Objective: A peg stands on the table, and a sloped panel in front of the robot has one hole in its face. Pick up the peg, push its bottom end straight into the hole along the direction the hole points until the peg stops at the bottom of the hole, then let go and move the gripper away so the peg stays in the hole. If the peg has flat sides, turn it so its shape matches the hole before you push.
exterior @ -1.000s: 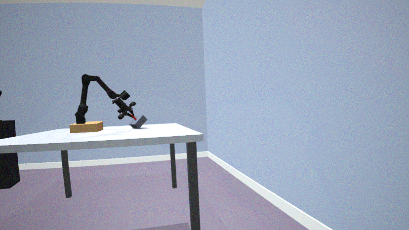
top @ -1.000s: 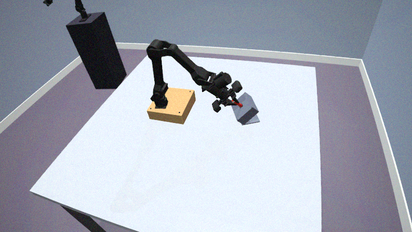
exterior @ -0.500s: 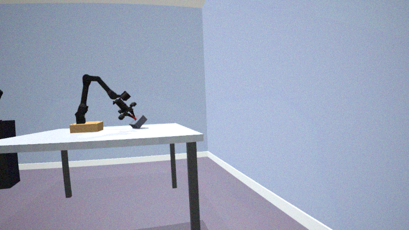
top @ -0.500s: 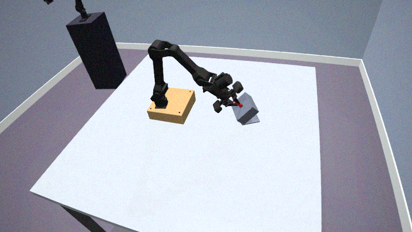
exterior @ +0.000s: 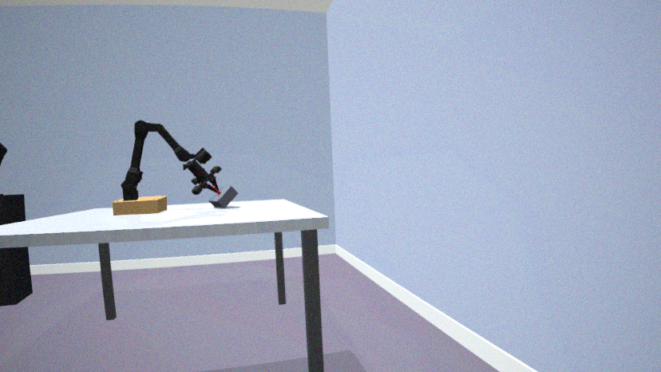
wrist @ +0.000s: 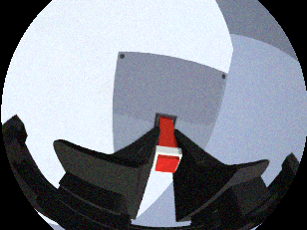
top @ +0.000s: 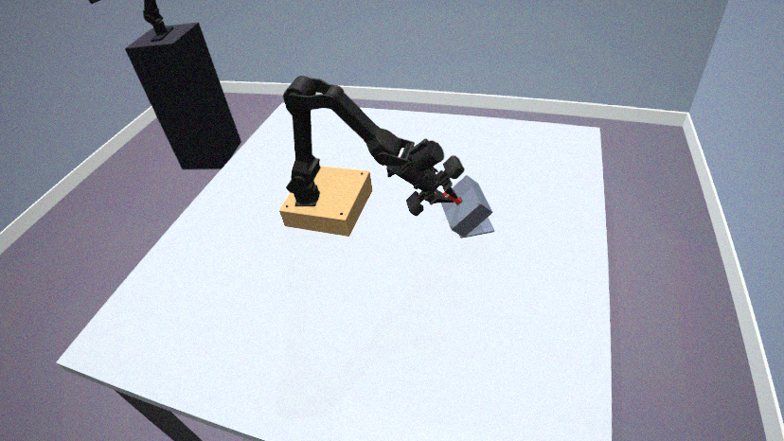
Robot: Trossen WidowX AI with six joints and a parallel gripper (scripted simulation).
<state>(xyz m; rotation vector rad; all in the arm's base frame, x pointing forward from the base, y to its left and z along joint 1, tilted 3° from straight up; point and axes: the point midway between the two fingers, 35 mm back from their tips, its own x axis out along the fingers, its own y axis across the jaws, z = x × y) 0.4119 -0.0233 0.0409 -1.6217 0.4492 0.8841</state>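
Now: gripper tip 30 mm short of the sloped panel, 10 mm to the right of it and 30 mm above it. From my gripper tip the other things lie so: peg 10 mm behind, 10 mm above.
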